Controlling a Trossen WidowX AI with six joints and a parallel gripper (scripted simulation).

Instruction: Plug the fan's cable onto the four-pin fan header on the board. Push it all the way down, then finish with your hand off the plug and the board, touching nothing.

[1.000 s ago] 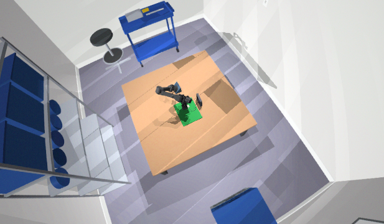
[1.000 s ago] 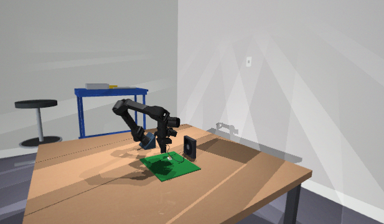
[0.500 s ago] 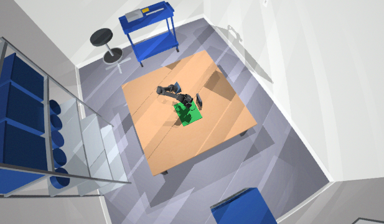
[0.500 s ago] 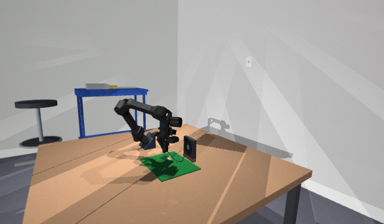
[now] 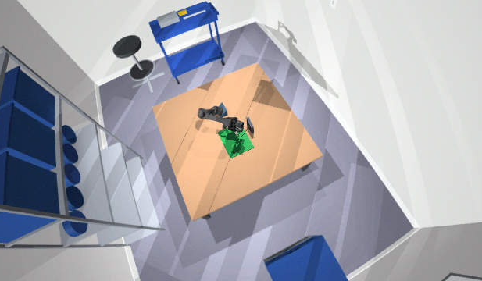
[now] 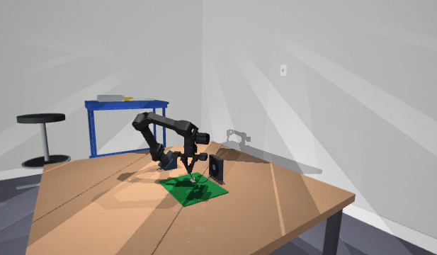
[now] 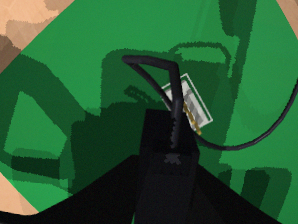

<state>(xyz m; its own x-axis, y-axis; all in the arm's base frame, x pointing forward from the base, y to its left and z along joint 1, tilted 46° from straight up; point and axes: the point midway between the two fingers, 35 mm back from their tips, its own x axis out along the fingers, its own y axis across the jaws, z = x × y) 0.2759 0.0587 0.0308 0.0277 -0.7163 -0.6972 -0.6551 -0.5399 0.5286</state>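
Right now the white four-pin fan header is 20 mm to the left of my gripper tip and 60 mm below it. Round my gripper tip: black fan 10 mm ahead, 160 mm to the left; black fan plug 10 mm above; green circuit board 60 mm ahead, 20 mm to the right, 80 mm below.
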